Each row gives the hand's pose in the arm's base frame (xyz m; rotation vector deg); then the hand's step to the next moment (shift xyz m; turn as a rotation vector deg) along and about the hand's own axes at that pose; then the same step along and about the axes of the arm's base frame.
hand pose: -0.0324 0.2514 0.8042 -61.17 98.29 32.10
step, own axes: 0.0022 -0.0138 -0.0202 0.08 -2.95 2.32
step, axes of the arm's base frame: 0.0014 -0.0233 0.0075 3.69 0.27 -0.66
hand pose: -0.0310 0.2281 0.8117 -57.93 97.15 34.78
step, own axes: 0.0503 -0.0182 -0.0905 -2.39 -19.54 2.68
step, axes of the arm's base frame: -0.0368 -0.0974 -0.0142 18.29 -7.24 2.77
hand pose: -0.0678 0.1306 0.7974 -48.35 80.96 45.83
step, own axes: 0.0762 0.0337 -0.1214 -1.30 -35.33 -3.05
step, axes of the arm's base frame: -0.0884 -0.0909 -0.0749 29.21 -20.03 2.12
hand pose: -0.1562 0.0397 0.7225 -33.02 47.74 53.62
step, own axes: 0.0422 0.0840 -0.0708 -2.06 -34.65 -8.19
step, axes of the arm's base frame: -0.0849 0.0078 -0.0812 26.50 -23.87 -0.20
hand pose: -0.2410 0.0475 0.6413 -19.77 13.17 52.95
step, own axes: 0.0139 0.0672 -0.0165 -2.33 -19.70 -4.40
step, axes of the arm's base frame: -0.0471 0.0411 -0.0328 14.40 -14.33 0.51
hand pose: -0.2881 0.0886 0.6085 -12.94 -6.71 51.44
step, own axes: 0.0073 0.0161 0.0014 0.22 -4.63 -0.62
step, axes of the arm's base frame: -0.0080 0.0156 -0.0025 3.78 -2.70 0.53
